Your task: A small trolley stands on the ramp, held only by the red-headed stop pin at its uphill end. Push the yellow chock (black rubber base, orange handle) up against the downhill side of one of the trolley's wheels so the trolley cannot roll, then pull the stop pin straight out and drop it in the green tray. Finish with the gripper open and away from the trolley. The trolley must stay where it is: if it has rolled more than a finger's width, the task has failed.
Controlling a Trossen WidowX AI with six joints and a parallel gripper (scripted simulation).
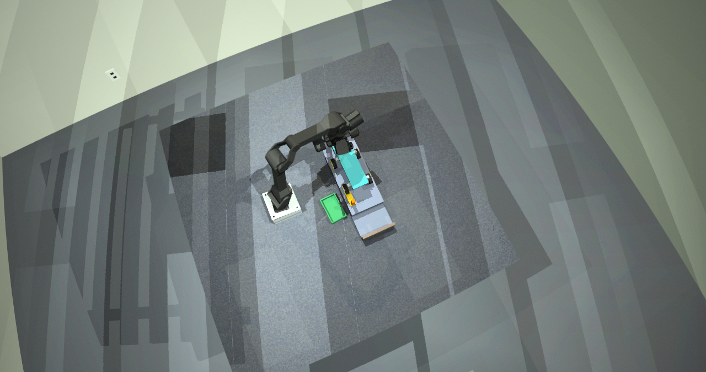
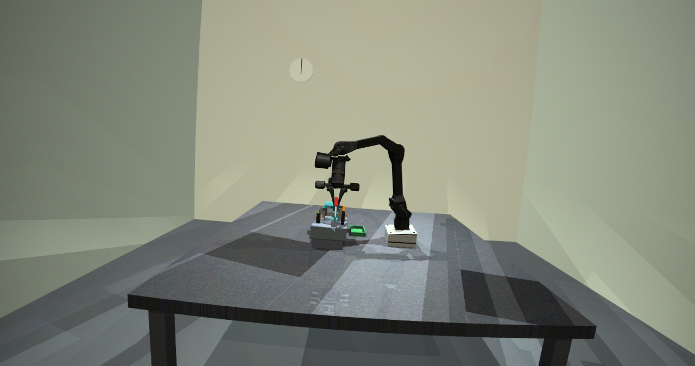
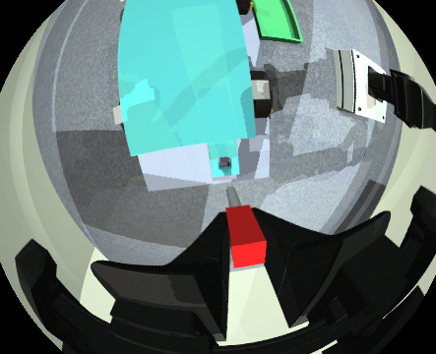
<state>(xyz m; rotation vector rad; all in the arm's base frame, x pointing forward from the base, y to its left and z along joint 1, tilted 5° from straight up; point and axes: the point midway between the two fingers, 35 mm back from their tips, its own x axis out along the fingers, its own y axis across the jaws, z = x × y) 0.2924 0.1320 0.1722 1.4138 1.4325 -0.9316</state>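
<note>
The green tray lies 230 mm to the right of my gripper tip, 180 mm below it and 90 mm behind it. The rest, counted from my gripper tip: cyan-topped trolley 120 mm to the right, 70 mm below, 30 mm ahead; then grey ramp 130 mm to the right, 130 mm below, 30 mm ahead; then red-headed stop pin right at my gripper tip.
</note>
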